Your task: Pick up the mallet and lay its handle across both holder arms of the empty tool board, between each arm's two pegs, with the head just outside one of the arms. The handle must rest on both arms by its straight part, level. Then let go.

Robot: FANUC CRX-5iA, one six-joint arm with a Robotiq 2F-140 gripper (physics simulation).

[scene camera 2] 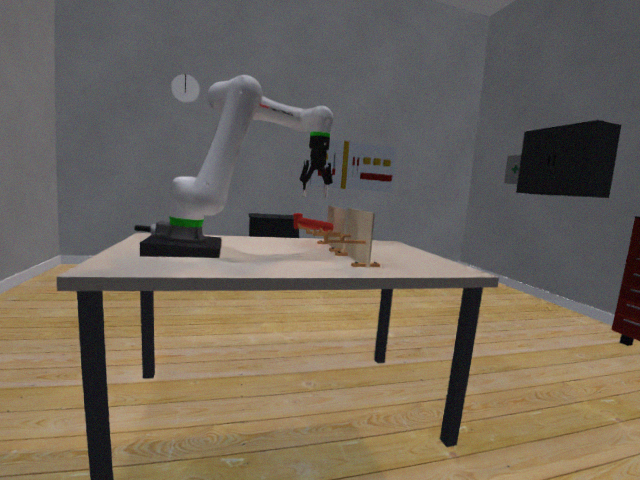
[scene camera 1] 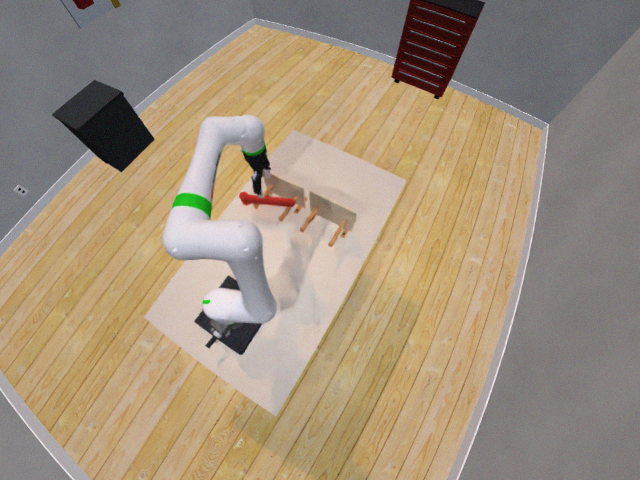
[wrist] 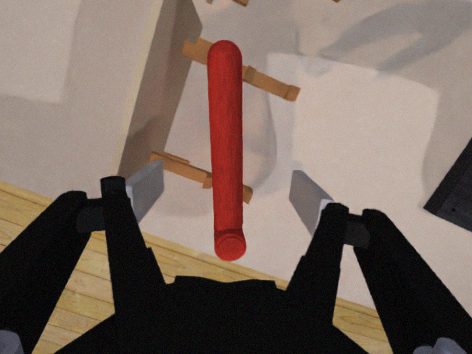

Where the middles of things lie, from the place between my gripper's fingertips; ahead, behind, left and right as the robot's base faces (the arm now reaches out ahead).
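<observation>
The red mallet [wrist: 224, 59] is here, and my hand's 13 cm above it and 1 cm to the right of it.
</observation>
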